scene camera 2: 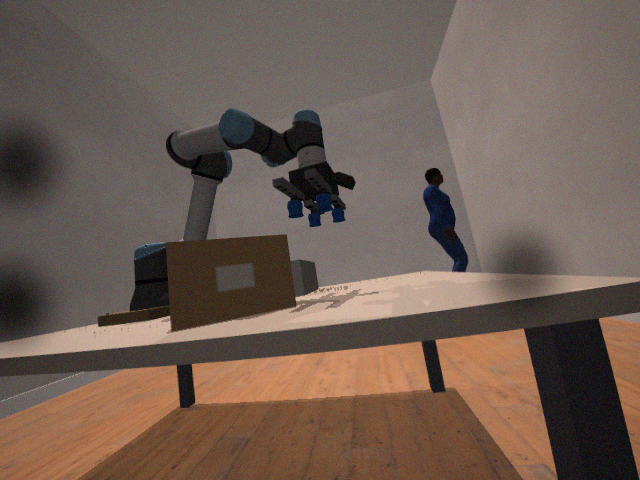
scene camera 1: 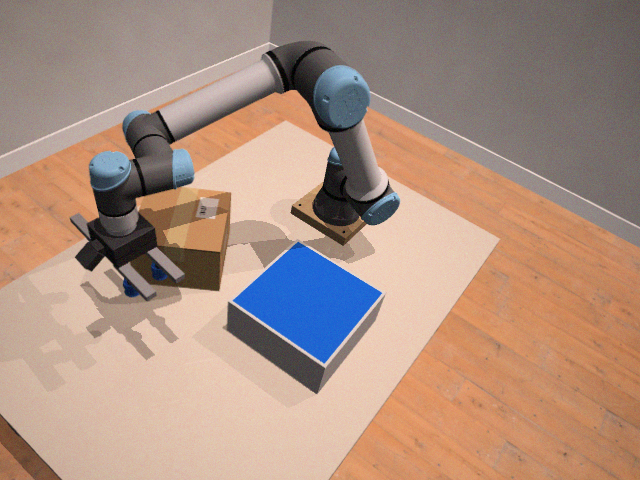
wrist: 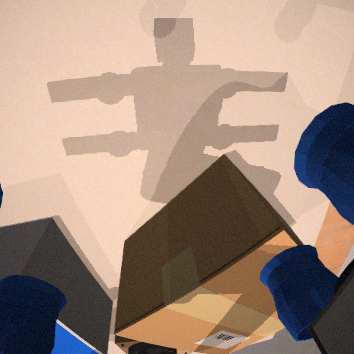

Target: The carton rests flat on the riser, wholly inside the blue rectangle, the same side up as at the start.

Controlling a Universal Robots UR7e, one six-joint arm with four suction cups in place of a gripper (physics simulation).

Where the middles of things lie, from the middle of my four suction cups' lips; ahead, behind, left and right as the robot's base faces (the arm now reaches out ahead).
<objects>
Now: the brown cardboard carton (scene camera 2: 209, 281) 210 mm behind my suction cup, 90 mm to the right of it and 130 mm below it. Round my suction cup: grey riser with blue rectangle (scene camera 1: 305, 313): 300 mm behind, 300 mm to the left, 150 mm below.
</objects>
